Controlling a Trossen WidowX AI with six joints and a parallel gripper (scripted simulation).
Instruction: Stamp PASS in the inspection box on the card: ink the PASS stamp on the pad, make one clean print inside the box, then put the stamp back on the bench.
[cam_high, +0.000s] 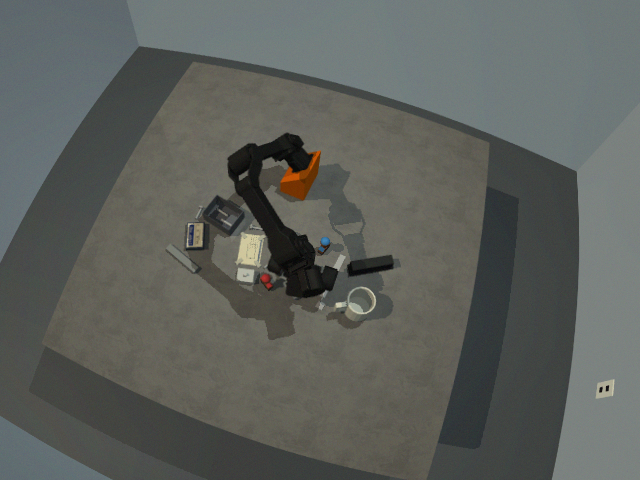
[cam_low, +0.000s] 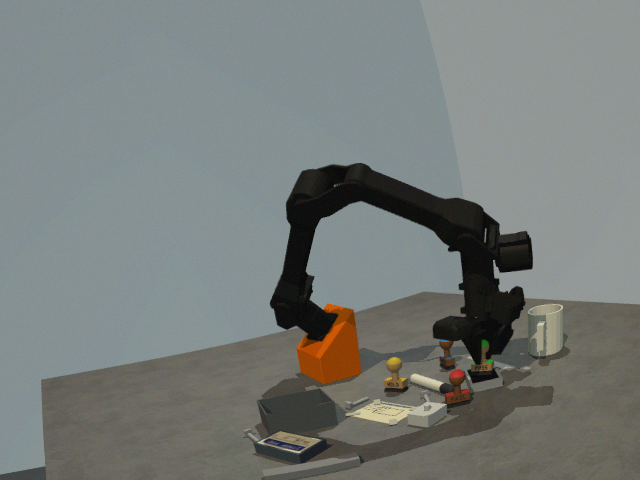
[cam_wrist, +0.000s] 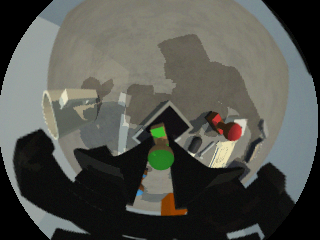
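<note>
Right now the green-topped PASS stamp is right at my gripper tip. Round my gripper tip: marker (70 mm to the right, 50 mm behind, 30 mm below); red stamp (100 mm to the right, 40 mm ahead, 20 mm below); black ink pad (30 mm below).
</note>
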